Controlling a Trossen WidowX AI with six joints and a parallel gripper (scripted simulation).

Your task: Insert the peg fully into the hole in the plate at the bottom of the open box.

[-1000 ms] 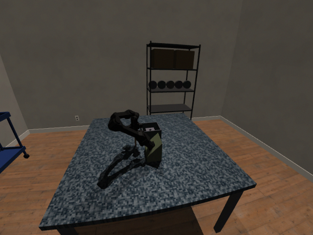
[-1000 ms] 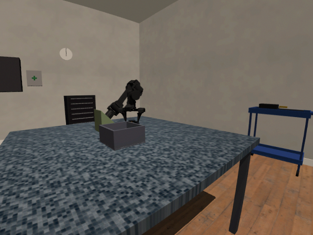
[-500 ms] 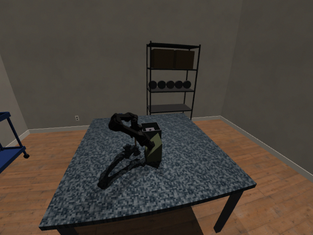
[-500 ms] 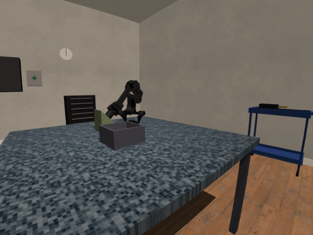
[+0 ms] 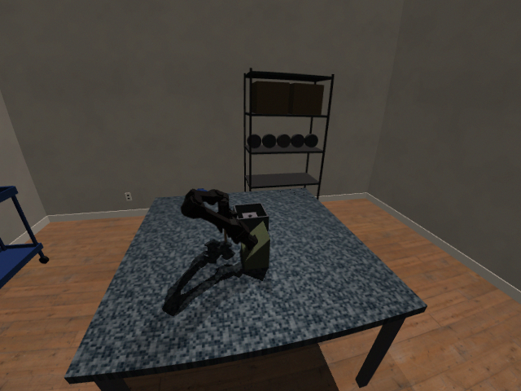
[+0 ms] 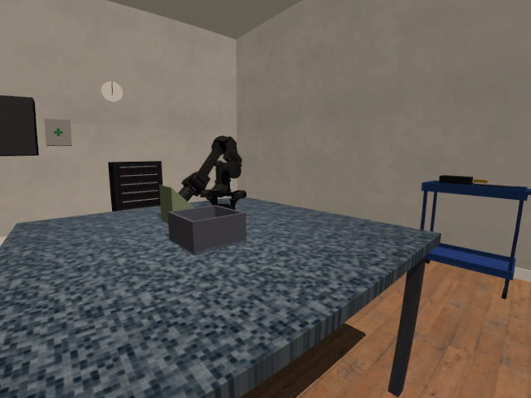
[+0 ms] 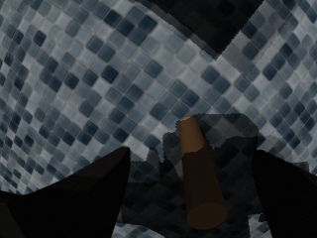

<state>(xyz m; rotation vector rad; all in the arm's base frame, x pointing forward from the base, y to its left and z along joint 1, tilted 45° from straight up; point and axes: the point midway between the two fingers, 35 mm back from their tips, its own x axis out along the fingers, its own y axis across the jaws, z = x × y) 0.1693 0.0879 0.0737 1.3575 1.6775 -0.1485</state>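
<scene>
Now: the peg 4 cm below my hand. Also, from my hand: pale plate 15 cm ahead, 17 cm to the right, 3 cm below; dark grey box 15 cm ahead, 17 cm to the right, 5 cm below.
</scene>
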